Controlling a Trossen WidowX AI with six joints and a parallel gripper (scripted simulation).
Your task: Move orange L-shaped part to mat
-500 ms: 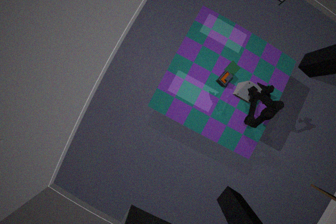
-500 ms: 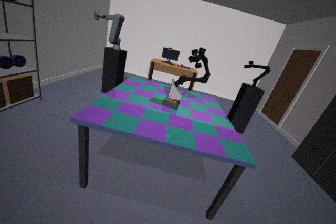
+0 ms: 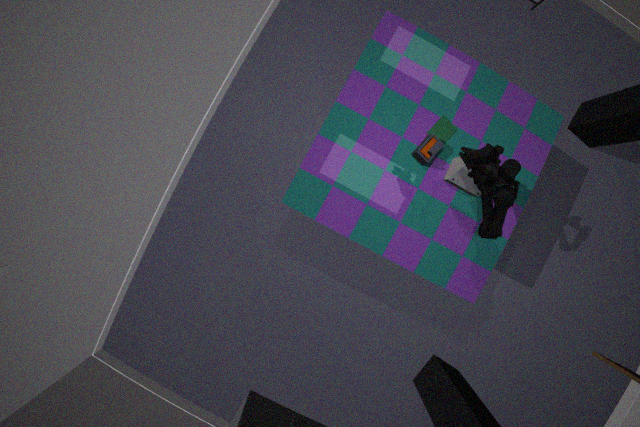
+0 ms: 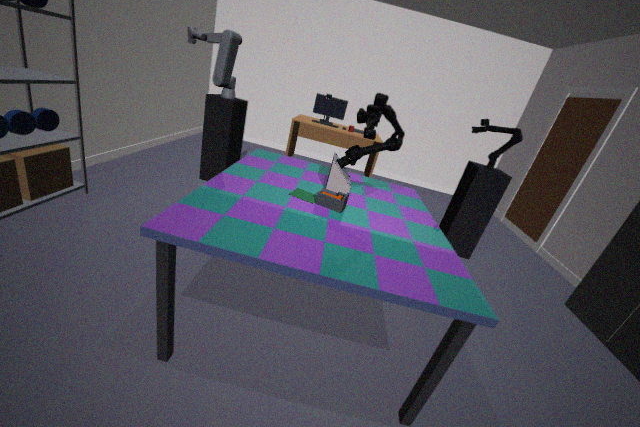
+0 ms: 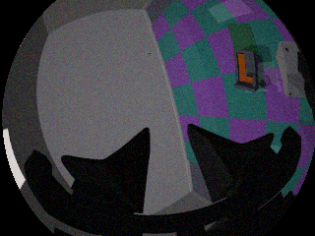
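Right now the orange L-shaped part is 10 mm ahead of my gripper tip, 60 mm to the right of it and 380 mm below it. Also, from my gripper tip: green mat: 20 mm behind, 230 mm to the right, 450 mm below.
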